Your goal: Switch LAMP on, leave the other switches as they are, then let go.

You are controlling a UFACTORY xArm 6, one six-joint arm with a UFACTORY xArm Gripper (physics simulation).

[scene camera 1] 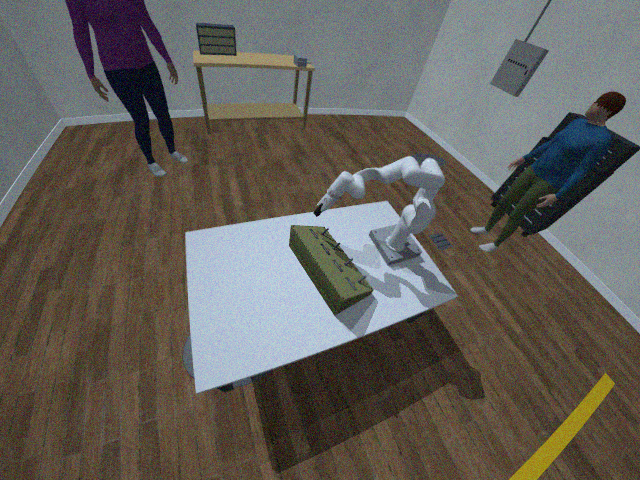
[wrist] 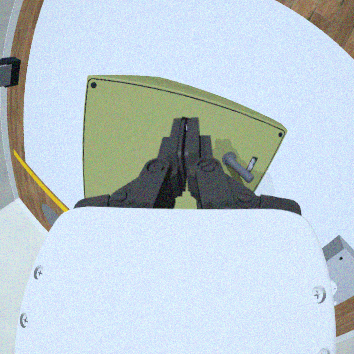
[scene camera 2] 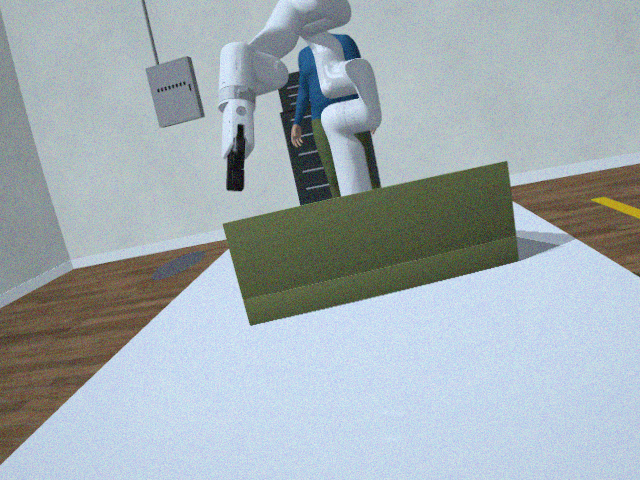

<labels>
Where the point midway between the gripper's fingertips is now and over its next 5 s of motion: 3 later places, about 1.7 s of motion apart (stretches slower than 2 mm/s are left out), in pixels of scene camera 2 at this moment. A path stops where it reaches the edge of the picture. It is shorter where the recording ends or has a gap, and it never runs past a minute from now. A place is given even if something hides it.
My gripper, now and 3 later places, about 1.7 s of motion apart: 235, 190; 272, 230; 274, 223; 264, 188
</labels>
